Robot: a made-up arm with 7 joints.
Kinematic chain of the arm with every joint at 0, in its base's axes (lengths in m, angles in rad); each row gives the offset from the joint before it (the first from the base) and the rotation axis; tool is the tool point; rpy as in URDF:
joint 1: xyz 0 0 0.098 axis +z
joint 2: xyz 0 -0.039 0.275 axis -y
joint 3: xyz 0 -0.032 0.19 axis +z
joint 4: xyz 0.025 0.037 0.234 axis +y
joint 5: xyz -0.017 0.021 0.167 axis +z
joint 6: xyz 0 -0.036 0.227 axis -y
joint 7: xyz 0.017 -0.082 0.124 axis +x
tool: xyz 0 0 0 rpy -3.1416 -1.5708 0
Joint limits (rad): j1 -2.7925..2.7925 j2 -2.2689..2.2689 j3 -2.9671..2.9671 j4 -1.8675..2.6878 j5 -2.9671..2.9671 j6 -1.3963..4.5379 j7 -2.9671..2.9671
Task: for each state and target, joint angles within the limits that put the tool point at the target. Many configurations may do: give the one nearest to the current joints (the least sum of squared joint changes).
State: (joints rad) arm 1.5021 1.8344 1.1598 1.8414 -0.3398 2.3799 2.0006
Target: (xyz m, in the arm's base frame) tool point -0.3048 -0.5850 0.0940
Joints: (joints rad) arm 1.4562 2.1234 1.2700 1.3412 -0.4995 2.1351 2.0006
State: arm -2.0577 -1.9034 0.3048 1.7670 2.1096 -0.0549 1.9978
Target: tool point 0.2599 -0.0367 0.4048
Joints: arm -1.7356 -1.8844 1.1721 2.4741 2.1707 -0.1671 1.9978
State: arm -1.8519 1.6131 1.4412 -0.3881 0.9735 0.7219 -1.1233
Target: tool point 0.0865 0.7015 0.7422
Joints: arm -2.2724 1.2810 1.8104 -0.9582 0.7856 1.2421 -1.1233
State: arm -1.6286 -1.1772 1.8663 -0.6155 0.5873 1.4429 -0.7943
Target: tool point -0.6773 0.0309 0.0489
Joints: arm -2.5462 -1.7688 1.8803 -1.0051 0.4417 1.3585 -0.7943
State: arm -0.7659 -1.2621 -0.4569 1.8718 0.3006 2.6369 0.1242
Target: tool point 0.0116 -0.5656 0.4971
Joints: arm -0.9119 -0.8636 -0.6929 1.7535 0.2844 2.6304 0.1242
